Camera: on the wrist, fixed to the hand. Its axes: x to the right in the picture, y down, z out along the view.
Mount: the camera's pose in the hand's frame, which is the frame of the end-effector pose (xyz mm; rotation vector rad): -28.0 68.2 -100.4 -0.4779 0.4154 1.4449
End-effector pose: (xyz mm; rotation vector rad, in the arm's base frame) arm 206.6 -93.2 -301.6 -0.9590 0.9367 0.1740
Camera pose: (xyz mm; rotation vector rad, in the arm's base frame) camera 93.9 -122.0 -346.2 -0.5616 1.8975 1.5078
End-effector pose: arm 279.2 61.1 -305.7 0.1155 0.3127 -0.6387
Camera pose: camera 273.8 151.7 -391.1 -0.0074 0.6604 0.9099
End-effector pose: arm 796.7 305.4 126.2 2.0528 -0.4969 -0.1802
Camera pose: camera 785.4 367.1 233.8 0.8561 -1.3510 0.8750
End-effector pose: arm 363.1 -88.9 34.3 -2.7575 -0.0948 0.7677
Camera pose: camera 390.1 -182.9 111.4 2.0781 -1.5206 -0.2470
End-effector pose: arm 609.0 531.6 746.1 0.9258 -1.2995 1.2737
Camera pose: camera 562.5 635.5 695.6 -0.8128 -1.8108 1.8659
